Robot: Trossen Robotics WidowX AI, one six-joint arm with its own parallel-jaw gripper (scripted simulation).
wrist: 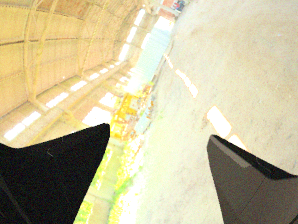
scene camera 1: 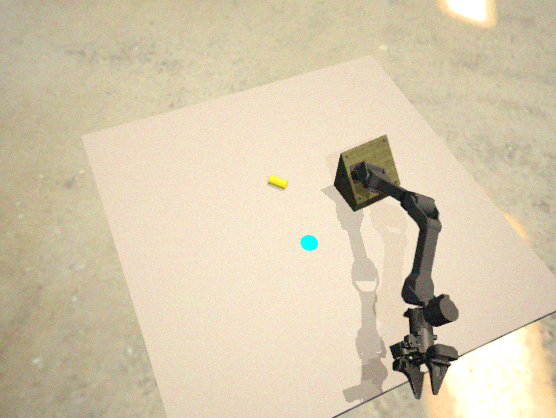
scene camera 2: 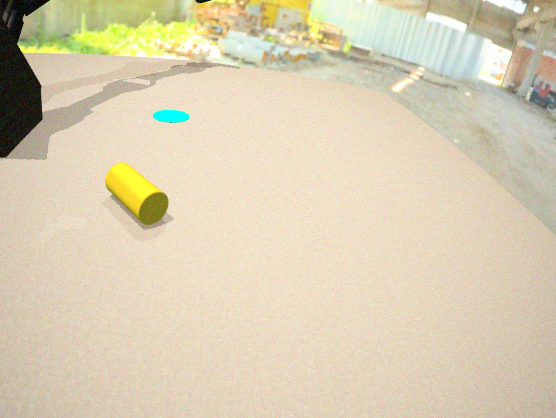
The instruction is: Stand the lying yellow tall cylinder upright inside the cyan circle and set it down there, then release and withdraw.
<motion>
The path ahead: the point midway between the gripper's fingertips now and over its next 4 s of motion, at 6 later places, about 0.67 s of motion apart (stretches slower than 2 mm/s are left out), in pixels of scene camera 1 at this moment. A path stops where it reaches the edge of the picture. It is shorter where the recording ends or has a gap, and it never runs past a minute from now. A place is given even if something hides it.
My gripper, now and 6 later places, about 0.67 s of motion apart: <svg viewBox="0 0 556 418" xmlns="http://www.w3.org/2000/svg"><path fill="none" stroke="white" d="M426 397L300 366L229 285L223 208L256 167L272 172L273 180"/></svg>
</motion>
